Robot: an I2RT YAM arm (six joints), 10 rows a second.
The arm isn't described. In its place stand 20 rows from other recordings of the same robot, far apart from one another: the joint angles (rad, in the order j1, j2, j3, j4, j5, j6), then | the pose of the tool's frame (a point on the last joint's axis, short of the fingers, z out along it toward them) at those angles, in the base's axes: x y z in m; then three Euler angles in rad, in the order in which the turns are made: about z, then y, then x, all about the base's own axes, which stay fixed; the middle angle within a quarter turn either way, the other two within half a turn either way.
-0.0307, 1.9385, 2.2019, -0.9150, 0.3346, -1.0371 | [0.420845, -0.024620, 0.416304, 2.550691, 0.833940, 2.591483]
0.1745, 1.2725, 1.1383, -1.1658, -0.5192, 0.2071 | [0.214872, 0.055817, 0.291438, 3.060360, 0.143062, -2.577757]
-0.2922, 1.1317, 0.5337, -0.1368, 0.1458, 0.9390 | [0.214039, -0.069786, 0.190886, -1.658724, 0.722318, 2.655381]
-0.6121, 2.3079, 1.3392, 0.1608, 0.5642, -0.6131 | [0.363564, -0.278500, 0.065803, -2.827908, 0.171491, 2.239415]
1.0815, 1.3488, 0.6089, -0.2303, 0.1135, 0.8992 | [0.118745, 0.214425, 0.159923, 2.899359, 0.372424, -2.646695]
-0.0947, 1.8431, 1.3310, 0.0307, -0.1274, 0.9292 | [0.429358, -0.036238, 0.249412, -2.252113, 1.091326, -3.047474]
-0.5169, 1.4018, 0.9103, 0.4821, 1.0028, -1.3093 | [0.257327, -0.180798, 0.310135, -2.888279, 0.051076, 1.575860]
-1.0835, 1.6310, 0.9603, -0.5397, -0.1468, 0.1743 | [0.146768, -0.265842, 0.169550, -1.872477, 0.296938, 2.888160]
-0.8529, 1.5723, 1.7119, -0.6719, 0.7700, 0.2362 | [0.205280, -0.272723, 0.420481, -1.677444, -0.117690, 1.946459]
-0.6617, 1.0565, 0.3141, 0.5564, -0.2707, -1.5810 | [0.177571, -0.126231, 0.201899, 2.768937, 1.146712, 2.018673]
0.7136, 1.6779, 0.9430, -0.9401, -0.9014, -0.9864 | [0.178457, 0.191438, 0.160658, 1.725572, -0.596921, -2.413108]
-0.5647, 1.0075, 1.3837, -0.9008, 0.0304, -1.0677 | [0.151222, -0.097082, 0.427641, 2.995181, 0.795976, 2.368300]
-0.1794, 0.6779, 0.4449, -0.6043, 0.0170, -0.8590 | [0.137621, -0.025572, 0.199470, 2.536413, 0.714974, 2.960271]
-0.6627, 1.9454, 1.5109, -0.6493, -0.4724, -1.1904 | [0.335986, -0.241669, 0.217072, 2.450526, 0.654128, -3.012291]
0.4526, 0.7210, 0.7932, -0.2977, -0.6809, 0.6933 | [0.134824, 0.090480, 0.342564, 2.485921, 0.417855, -1.762049]
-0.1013, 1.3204, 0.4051, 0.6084, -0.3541, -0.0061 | [0.253809, -0.013391, 0.179176, 2.473970, 1.180021, -2.409710]
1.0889, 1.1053, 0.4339, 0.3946, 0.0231, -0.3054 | [0.110135, 0.208801, 0.214030, 1.409051, 0.484954, -1.884741]
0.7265, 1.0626, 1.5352, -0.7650, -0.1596, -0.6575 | [0.135937, 0.128368, 0.477624, 1.186293, 0.644893, -1.934895]
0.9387, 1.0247, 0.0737, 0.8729, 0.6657, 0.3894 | [0.121566, 0.128787, 0.166570, 2.128848, 1.292591, -1.796133]
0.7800, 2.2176, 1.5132, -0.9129, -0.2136, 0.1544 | [0.278762, 0.286385, 0.102568, 2.532062, -0.182387, -3.020546]
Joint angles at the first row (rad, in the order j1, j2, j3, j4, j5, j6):
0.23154, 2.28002, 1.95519, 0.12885, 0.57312, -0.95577
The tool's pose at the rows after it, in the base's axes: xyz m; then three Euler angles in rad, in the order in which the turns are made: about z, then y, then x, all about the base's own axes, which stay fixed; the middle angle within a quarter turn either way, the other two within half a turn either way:
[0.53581, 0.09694, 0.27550, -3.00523, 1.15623, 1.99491]
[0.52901, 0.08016, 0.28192, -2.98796, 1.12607, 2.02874]
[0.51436, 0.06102, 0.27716, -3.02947, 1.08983, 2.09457]
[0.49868, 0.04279, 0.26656, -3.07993, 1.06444, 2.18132]
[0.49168, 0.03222, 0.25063, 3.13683, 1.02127, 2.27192]
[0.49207, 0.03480, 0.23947, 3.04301, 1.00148, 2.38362]
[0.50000, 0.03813, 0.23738, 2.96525, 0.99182, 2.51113]
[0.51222, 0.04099, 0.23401, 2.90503, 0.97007, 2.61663]
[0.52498, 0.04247, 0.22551, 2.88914, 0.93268, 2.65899]
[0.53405, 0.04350, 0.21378, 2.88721, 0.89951, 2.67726]
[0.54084, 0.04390, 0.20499, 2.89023, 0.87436, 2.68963]
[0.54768, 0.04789, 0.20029, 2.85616, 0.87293, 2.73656]
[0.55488, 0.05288, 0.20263, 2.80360, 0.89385, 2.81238]
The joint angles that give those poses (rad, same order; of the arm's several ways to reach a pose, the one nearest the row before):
0.21522, 2.27555, 1.96207, 0.11302, 0.58729, -0.93043
0.18677, 2.23100, 1.92527, 0.07656, 0.57854, -0.87166
0.15468, 2.15999, 1.81112, 0.07199, 0.56145, -0.83527
0.12118, 2.09514, 1.68844, 0.07982, 0.52381, -0.79202
0.10030, 2.08010, 1.62860, 0.05667, 0.50347, -0.75319
0.10349, 2.09520, 1.63085, 0.00901, 0.47305, -0.72274
0.10513, 2.13179, 1.69980, -0.07351, 0.42094, -0.67101
0.10539, 2.19023, 1.79846, -0.16230, 0.37738, -0.62453
0.10500, 2.25955, 1.89542, -0.23674, 0.36731, -0.58909
0.10514, 2.31632, 1.95775, -0.27982, 0.36739, -0.56297
0.10453, 2.36067, 2.00903, -0.31482, 0.36684, -0.54063
0.10891, 2.40047, 2.06487, -0.34185, 0.34160, -0.53235
0.11350, 2.43434, 2.13278, -0.36628, 0.29371, -0.52657

